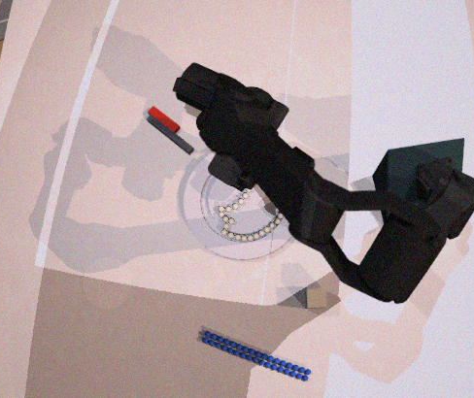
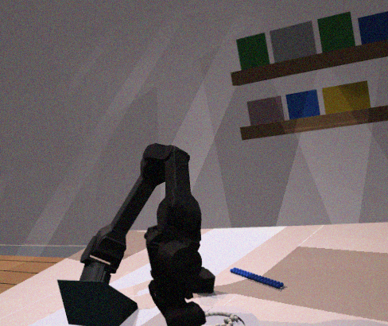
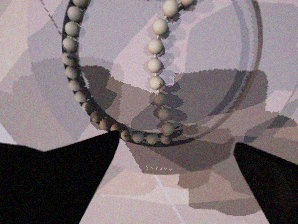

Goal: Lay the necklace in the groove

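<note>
My gripper tip is now 5 cm to the right of the round bead board, 3 cm short of it and 1 cm above it. Also, from my gripper tip: small beige cube (24 cm to the left, 5 cm behind); grey block (14 cm ahead, 11 cm to the right, 2 cm below).
</note>
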